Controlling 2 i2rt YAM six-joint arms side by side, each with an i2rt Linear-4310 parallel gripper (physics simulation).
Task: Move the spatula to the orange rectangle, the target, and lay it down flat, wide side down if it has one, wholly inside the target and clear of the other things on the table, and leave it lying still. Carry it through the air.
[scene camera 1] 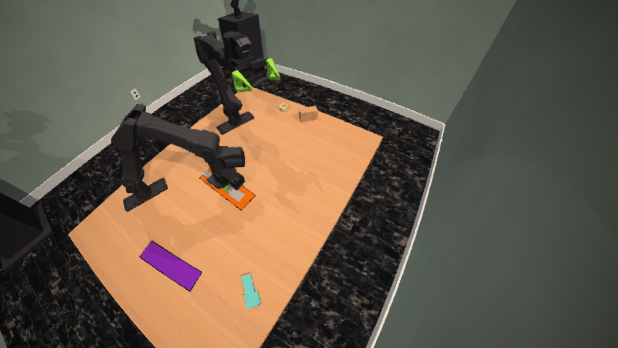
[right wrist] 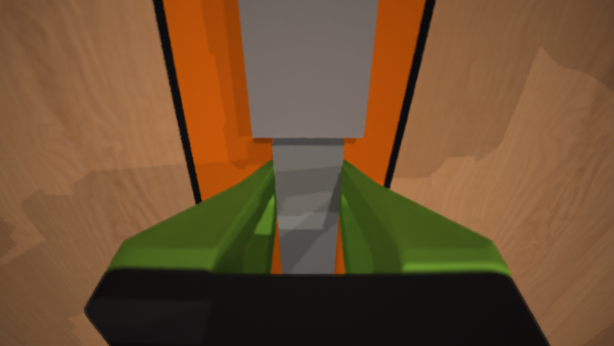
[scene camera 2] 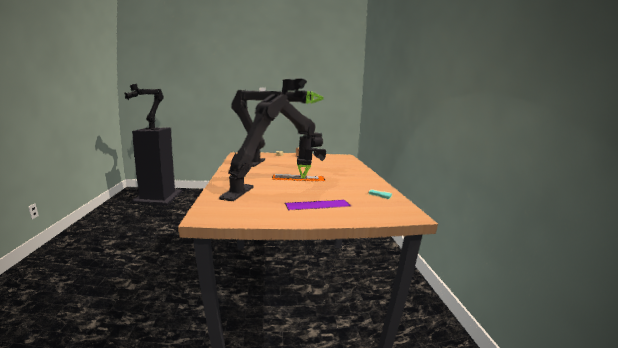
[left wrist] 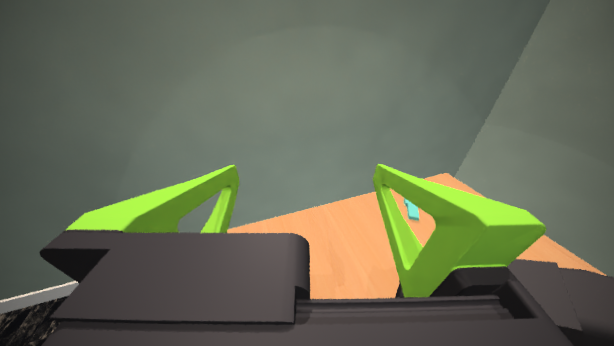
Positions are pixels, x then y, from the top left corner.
Labels:
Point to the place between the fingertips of my left gripper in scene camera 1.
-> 266, 83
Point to an orange rectangle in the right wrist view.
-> At 203, 54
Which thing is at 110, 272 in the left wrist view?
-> My left gripper.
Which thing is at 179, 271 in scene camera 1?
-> A purple rectangle.

